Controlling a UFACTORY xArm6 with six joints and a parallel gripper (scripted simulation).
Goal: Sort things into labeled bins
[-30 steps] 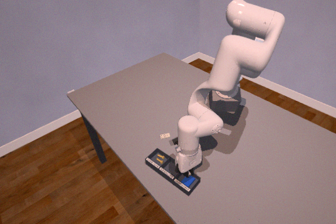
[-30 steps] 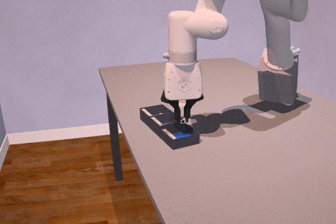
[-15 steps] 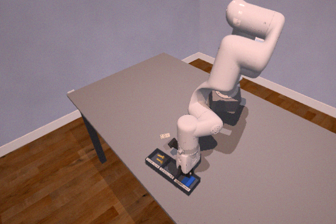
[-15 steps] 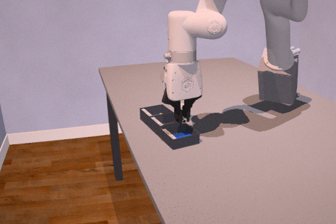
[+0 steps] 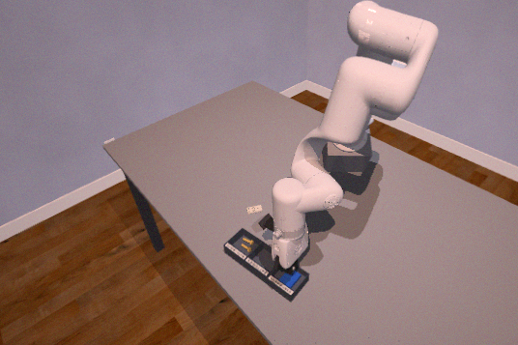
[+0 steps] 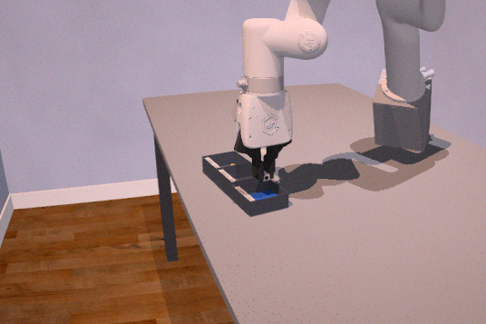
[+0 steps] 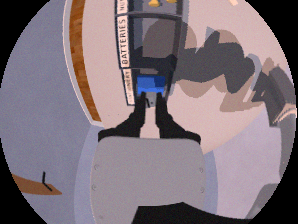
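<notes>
My gripper is now 6 cm above the blue block. Also, from my hand: cream domino (29 cm to the right, 7 cm below, 5 cm behind).
</notes>
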